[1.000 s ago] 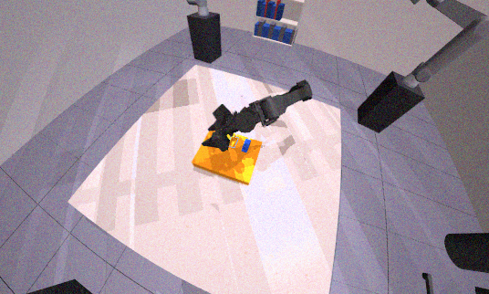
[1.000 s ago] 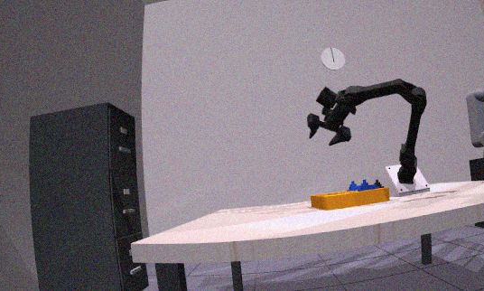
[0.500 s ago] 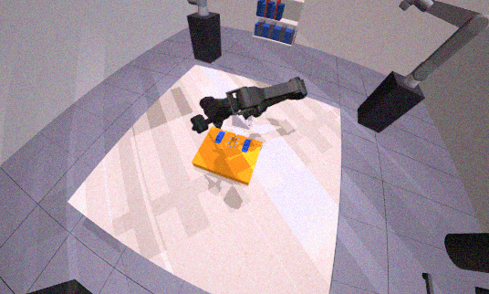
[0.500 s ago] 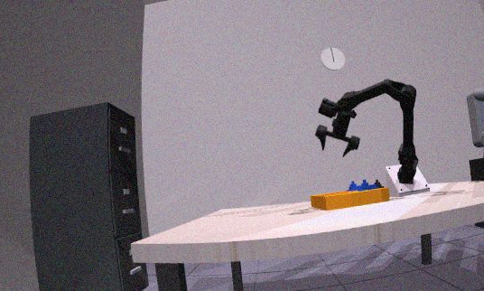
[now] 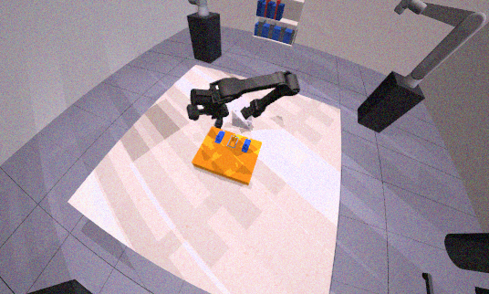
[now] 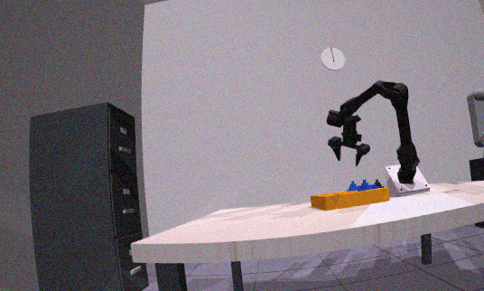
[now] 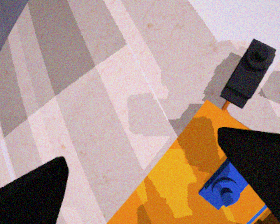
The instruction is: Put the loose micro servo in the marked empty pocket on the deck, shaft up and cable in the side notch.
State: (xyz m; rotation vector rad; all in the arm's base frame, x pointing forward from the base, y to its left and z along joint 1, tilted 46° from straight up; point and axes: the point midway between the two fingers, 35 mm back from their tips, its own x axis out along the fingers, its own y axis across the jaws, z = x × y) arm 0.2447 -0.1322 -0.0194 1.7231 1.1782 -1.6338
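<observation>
The orange deck lies 80 mm ahead of my gripper tip, 170 mm to the left of it and 140 mm below it.
</observation>
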